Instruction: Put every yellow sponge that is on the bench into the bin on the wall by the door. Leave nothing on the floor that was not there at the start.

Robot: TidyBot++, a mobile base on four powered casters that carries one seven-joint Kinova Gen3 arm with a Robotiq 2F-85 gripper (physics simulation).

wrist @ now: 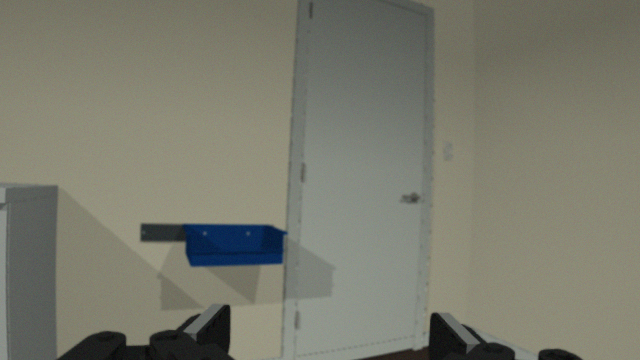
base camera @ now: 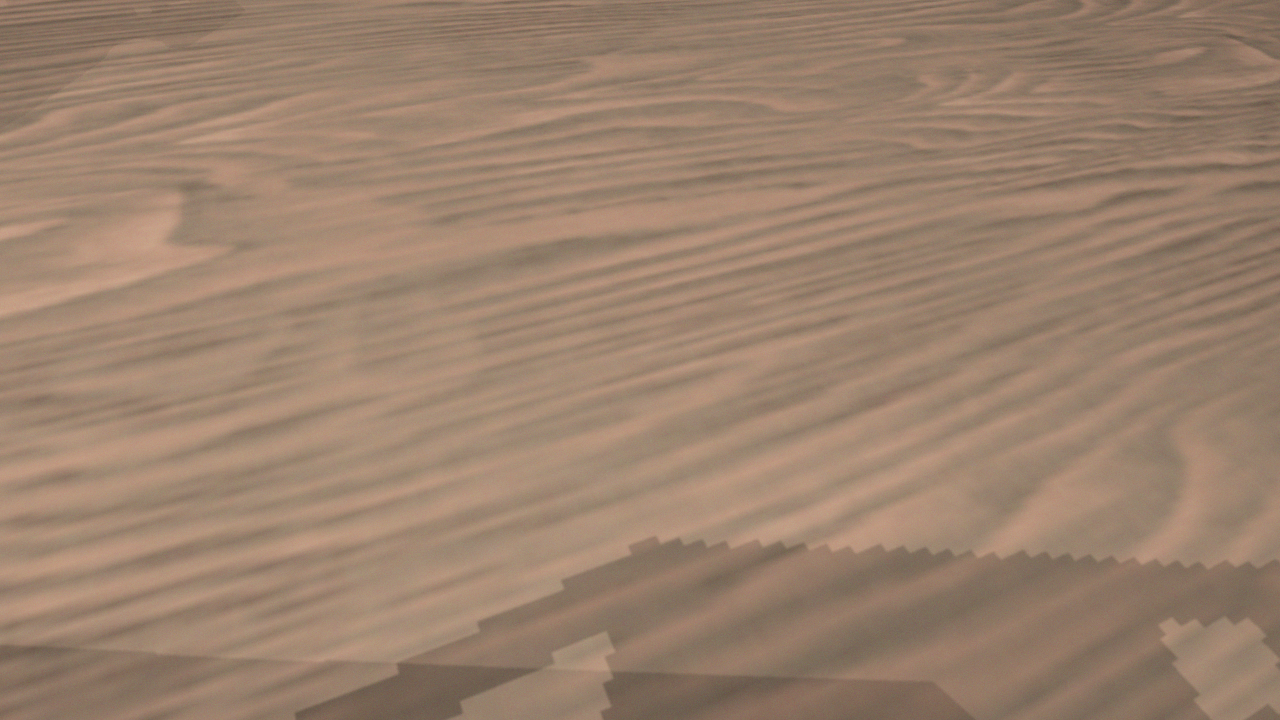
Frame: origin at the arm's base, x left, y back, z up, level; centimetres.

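Where they show: gripper, between the fingertips: [wrist: 329, 332].
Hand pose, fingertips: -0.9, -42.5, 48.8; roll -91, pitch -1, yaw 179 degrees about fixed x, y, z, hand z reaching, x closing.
After its pixels a point has its place, as x, y, z.
A blue bin [wrist: 235, 259] {31.1, -166.7, 26.1} is mounted on the wall just left of the door in the wrist view, on a dark grey strip [wrist: 161, 233] {67.5, -180.3, 32.4} that sticks out to its left. Its front and part of its inside show; no sponge is visible in the part that shows. My gripper [wrist: 329, 332] {-0.9, -42.5, 48.8} is open, with its two fingers wide apart at the bottom of the wrist view and nothing between them. The bin is well beyond the fingers, above and to the left. No yellow sponge and no bench show in either view.
A grey door [wrist: 362, 175] {-23.0, -221.2, 63.2} with a lever handle [wrist: 411, 198] {-52.2, -229.4, 51.9} stands right of the bin. A white and grey cabinet [wrist: 32, 270] {90.8, -132.4, 24.3} is at the far left. A wall corner is on the right. The base camera shows wood-grained floor [base camera: 626, 358] {-0.7, -46.4, -39.6} with shadows at the bottom.
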